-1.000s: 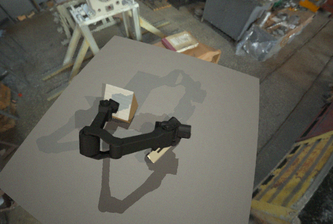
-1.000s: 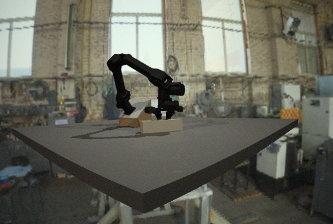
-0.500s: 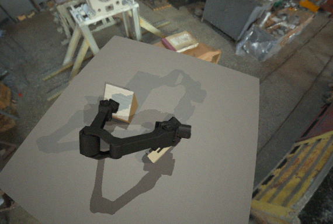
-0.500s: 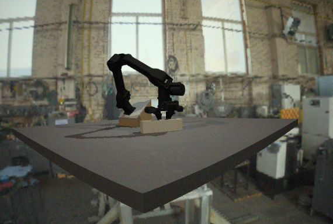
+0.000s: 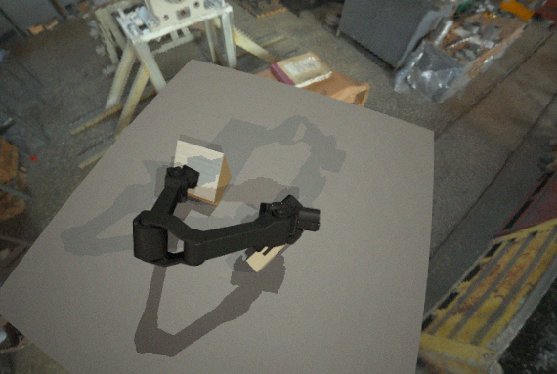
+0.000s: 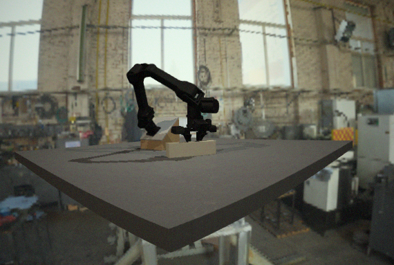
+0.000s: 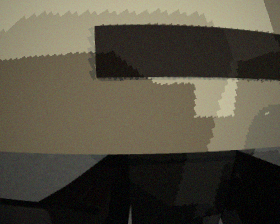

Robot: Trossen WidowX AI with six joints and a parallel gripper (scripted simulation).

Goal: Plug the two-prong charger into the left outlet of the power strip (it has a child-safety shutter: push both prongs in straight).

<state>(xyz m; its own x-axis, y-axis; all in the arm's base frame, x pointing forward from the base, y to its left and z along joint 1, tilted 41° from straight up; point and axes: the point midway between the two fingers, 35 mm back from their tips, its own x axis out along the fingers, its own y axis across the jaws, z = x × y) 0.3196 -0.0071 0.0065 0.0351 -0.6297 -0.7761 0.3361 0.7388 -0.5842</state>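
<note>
Now: the black two-prong charger 2 cm ahead of my gripper tip, 1 cm to the right of it and 1 cm above it.
</note>
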